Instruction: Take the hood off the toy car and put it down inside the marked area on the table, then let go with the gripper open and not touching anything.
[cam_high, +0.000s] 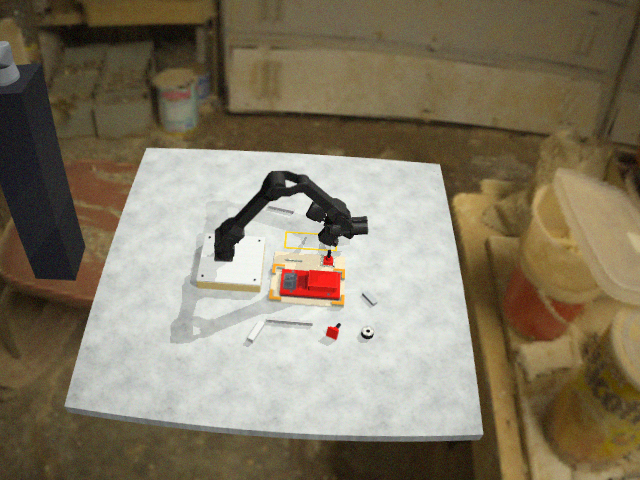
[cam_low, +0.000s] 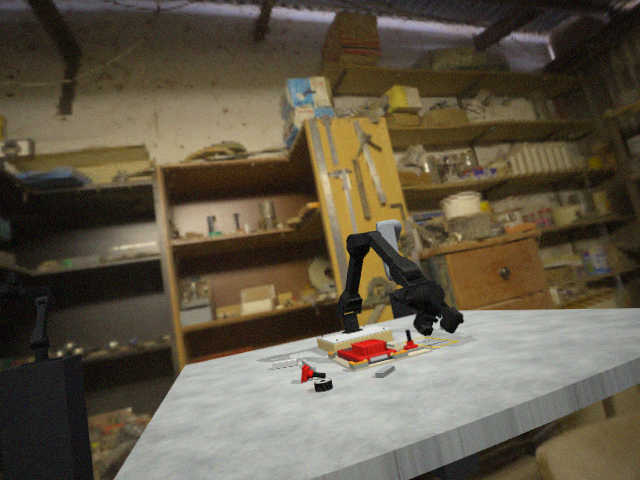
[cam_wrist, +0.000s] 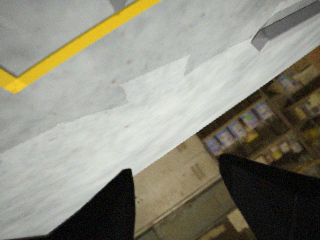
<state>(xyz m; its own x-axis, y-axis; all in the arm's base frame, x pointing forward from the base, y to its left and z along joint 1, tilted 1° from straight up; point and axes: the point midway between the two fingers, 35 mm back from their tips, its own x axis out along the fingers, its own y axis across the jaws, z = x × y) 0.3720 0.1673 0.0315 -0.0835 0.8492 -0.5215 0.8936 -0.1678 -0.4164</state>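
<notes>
Now: the hood 30 cm to the right of my gripper tip, 3 cm behind it and 2 cm below it. The rest, counted from my gripper tip: black wheel 49 cm to the right, 11 cm ahead, 5 cm below; rod 45 cm to the right, 14 cm behind, 5 cm below.
</notes>
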